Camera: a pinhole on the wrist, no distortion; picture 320 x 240 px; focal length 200.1 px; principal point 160.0 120.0 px. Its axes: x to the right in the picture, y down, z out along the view. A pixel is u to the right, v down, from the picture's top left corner.
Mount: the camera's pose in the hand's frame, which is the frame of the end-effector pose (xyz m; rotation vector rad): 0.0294 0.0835 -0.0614 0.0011 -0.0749 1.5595
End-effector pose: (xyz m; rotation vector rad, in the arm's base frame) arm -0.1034 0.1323 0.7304 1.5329 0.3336 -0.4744
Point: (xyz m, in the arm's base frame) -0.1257 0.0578 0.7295
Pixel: 39 168
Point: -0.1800 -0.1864 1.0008
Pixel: 230 214
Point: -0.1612 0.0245 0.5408
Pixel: outside the picture
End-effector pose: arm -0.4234 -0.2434 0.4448 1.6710 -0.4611 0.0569
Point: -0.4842 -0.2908 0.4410
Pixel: 69 225
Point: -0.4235 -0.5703 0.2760
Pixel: 65 106
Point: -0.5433 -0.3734 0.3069
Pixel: 38 226
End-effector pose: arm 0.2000 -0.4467 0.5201 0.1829 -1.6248 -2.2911
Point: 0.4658 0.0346 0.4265
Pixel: outside the picture
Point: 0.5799 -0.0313 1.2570
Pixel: outside the picture
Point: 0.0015 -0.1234 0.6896
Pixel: 145 83
